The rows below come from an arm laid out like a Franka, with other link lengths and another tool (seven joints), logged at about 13 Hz.
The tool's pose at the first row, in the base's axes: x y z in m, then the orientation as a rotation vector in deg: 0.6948 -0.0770 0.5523 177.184 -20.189 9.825
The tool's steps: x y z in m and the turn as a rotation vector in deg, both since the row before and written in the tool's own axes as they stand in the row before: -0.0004 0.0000 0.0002 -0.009 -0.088 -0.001; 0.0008 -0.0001 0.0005 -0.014 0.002 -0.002; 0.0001 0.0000 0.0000 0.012 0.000 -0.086; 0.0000 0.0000 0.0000 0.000 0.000 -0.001; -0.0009 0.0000 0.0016 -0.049 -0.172 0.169; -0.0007 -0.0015 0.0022 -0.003 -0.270 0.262; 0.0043 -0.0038 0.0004 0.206 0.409 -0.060; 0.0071 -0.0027 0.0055 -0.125 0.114 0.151; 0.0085 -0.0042 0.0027 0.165 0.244 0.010; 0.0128 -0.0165 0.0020 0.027 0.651 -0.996; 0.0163 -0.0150 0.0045 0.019 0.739 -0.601; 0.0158 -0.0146 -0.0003 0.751 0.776 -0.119; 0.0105 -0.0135 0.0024 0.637 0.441 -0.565; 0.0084 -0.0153 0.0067 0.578 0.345 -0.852
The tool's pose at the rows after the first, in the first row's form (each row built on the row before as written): 0.6944 -0.0769 0.5521 177.192 -20.190 9.687; 0.6952 -0.0770 0.5517 177.178 -20.186 9.687; 0.6953 -0.0770 0.5517 177.200 -20.053 9.688; 0.6953 -0.0770 0.5517 177.200 -20.051 9.688; 0.6946 -0.0769 0.5500 177.164 -20.317 9.416; 0.6945 -0.0754 0.5477 177.179 -20.732 9.005; 0.6996 -0.0727 0.5477 177.310 -20.633 9.682; 0.7077 -0.0719 0.5430 177.145 -20.860 9.831; 0.7172 -0.0699 0.5412 177.257 -20.872 10.246; 0.7336 -0.0569 0.5406 177.268 -19.306 11.234; 0.7532 -0.0459 0.5381 177.195 -18.350 12.362; 0.7715 -0.0348 0.5405 177.779 -18.135 13.729; 0.7847 -0.0237 0.5398 178.352 -17.229 14.551; 0.7968 -0.0104 0.5347 -178.415 15.826 -15.170
